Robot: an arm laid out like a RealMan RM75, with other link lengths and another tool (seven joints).
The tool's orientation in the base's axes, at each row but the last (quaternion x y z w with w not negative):
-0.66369, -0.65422, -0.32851, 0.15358
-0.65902, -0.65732, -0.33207, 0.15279
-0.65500, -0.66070, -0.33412, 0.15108
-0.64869, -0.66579, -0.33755, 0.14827
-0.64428, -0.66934, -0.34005, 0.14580
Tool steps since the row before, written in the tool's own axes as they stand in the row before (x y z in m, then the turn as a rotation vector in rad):
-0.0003, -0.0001, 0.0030, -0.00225, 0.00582, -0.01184
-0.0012, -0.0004, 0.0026, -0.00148, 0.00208, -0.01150
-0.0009, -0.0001, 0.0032, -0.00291, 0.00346, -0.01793
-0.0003, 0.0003, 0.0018, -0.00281, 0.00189, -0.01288
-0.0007, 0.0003, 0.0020, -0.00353, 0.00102, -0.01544
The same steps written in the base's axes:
0.0006, 0.0017, -0.0024, 0.00302, -0.00979, 0.00861
0.0003, 0.0008, -0.0028, -0.00058, -0.00865, 0.00797
0.0008, 0.0014, -0.0029, -0.00064, -0.01397, 0.01210
0.0008, 0.0009, -0.0014, -0.00095, -0.01054, 0.00808
0.0009, 0.0007, -0.0018, -0.00232, -0.01269, 0.00925

